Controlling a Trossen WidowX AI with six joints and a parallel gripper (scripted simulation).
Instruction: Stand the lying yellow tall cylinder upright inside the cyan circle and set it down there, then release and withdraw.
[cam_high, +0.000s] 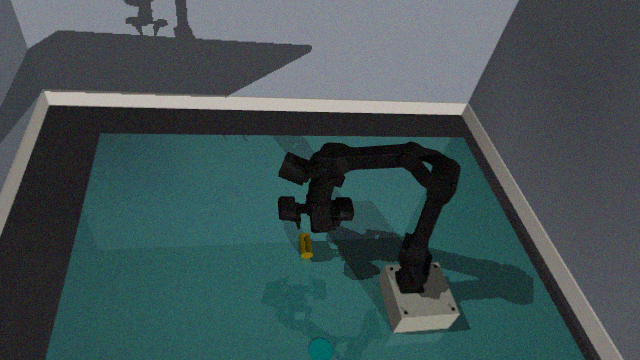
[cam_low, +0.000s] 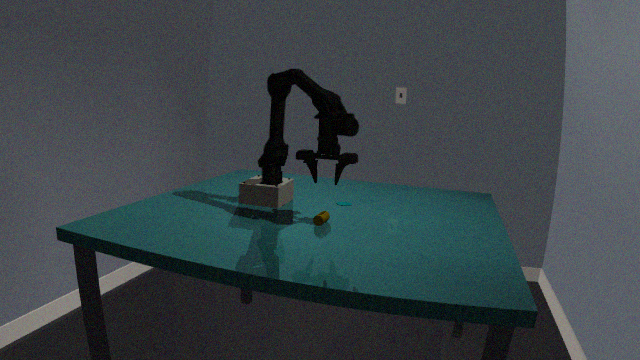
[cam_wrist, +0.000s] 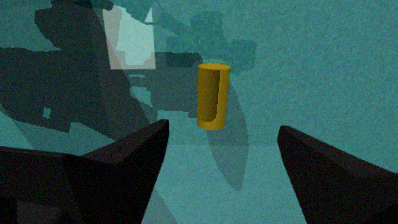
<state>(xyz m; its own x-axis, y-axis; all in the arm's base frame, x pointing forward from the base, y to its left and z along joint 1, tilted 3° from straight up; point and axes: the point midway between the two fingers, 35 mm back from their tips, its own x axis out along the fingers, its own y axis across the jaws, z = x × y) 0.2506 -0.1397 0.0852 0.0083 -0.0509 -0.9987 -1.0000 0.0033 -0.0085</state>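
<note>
My gripper tip is now 110 mm above the yellow tall cylinder and 20 mm to the left of it. Also, from my gripper tip: cyan circle 280 mm to the left, 120 mm below, 10 mm behind.
</note>
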